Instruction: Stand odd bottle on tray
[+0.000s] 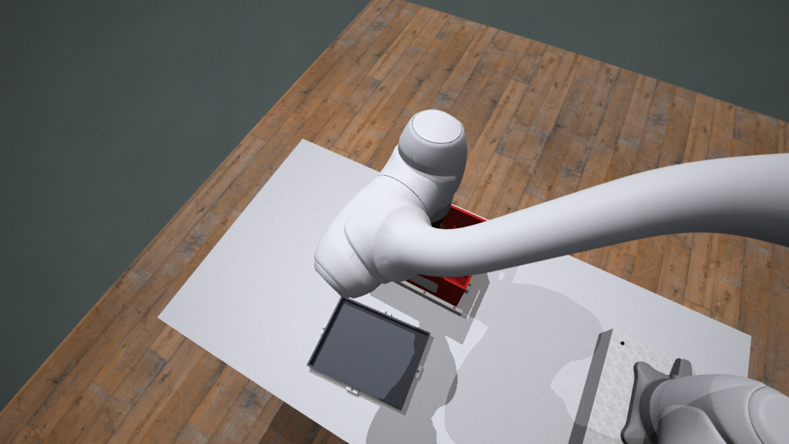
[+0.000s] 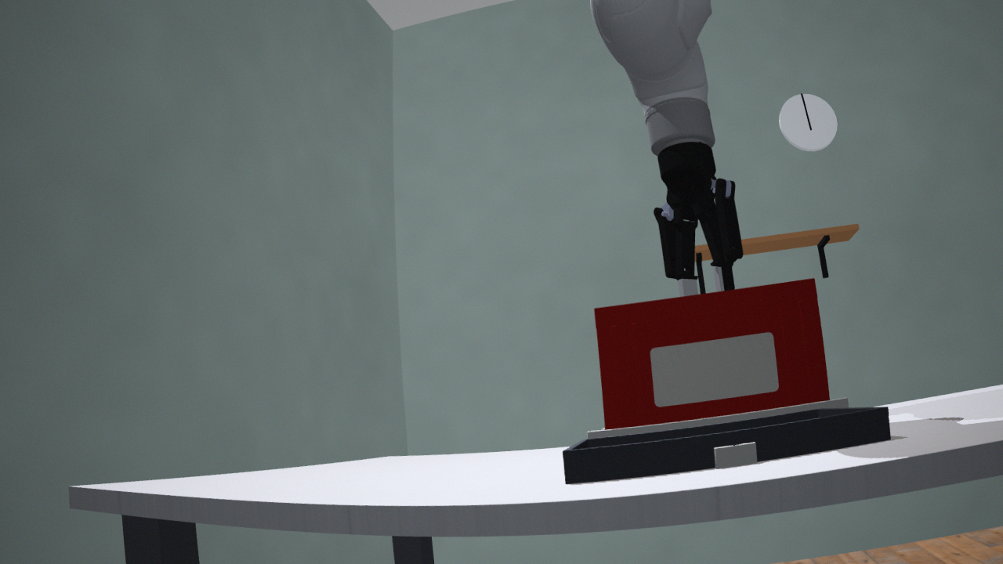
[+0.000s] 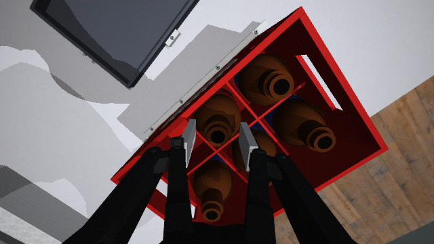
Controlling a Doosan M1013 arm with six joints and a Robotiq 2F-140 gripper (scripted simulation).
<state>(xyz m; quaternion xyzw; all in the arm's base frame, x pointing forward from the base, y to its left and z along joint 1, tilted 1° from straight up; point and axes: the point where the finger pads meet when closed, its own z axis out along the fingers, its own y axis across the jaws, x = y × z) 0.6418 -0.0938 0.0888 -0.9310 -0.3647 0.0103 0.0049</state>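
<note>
My hand is 40 mm to the left of the crate and 90 mm above it. Round my hand: dark tray 20 mm ahead, 250 mm to the left, 160 mm below.
</note>
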